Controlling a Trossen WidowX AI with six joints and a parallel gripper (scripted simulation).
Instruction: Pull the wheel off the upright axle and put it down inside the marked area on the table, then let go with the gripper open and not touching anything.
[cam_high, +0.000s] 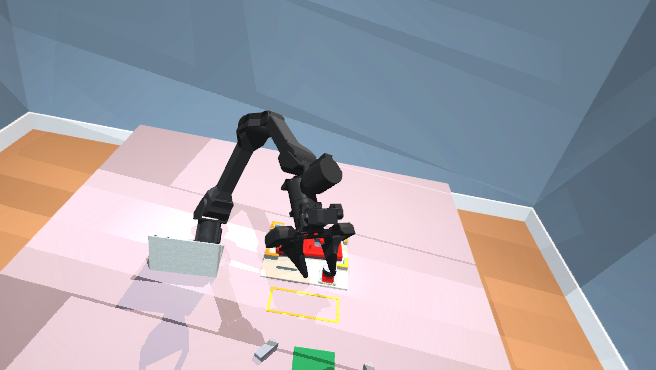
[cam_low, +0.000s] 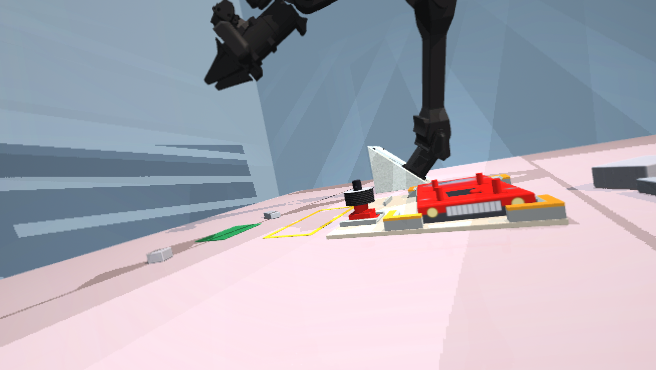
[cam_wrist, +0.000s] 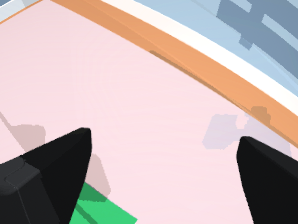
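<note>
The black wheel lies 70 mm ahead of my gripper tip, 280 mm to the left of it and 250 mm below it. Round my gripper tip: green patch 40 mm ahead, 280 mm below.
</note>
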